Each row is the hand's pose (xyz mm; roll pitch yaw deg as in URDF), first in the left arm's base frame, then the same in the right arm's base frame.
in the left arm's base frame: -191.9 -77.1 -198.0 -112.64 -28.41 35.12
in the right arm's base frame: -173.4 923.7 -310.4 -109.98 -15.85 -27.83
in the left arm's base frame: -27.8 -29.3 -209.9 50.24 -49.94 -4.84
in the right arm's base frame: -59.4 805.7 -359.6 42.53 -38.38 -61.38
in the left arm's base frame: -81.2 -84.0 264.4 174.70 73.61 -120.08
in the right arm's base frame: -49.1 760.6 118.6 158.27 62.28 162.66
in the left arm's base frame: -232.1 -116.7 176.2 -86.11 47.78 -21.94
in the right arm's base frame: -161.3 888.2 66.2 -102.40 55.75 -96.74
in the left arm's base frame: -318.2 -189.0 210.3 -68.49 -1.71 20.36
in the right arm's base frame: -257.6 923.9 123.3 -69.20 11.07 -41.64
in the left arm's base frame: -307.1 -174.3 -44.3 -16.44 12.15 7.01
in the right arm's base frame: -283.8 956.3 -128.5 -20.40 24.39 -56.18
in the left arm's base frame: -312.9 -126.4 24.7 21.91 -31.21 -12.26
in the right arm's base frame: -232.6 974.6 -64.3 13.96 -20.58 -70.72
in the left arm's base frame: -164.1 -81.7 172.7 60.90 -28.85 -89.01
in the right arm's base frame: -100.5 846.3 45.9 46.78 -33.01 -143.66
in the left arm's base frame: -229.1 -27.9 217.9 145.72 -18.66 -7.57
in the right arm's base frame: -75.0 922.2 98.4 139.10 -7.60 -68.00
